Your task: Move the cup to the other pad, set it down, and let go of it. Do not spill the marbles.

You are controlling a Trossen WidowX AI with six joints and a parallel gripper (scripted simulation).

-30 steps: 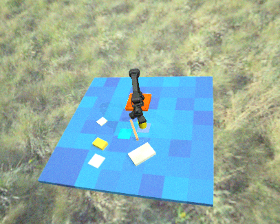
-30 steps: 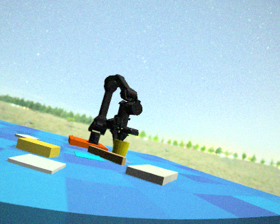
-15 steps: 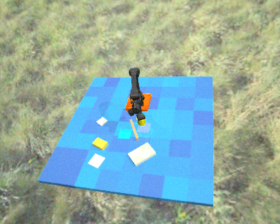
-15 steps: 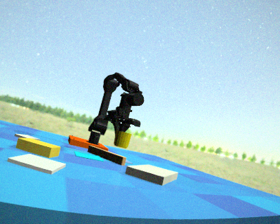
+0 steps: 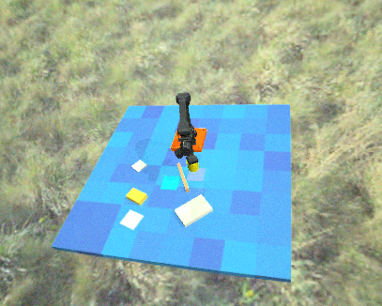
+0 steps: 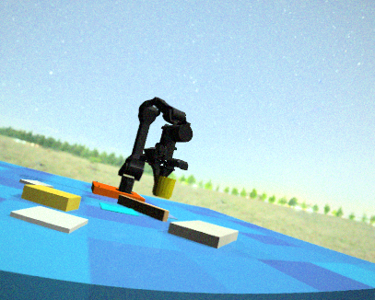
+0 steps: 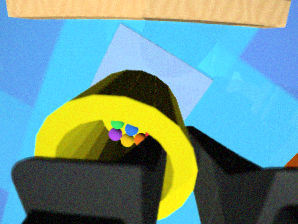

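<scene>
Now: the cyan pad 15 cm to the right of my gripper tip, 10 cm below it and 7 cm ahead of it. From my gripper tip the other things lie so: yellow cup: 2 cm ahead, 1 cm to the left; cream slab: 30 cm ahead, 8 cm below; wooden bar: 8 cm below, 6 cm to the right, 5 cm ahead.
</scene>
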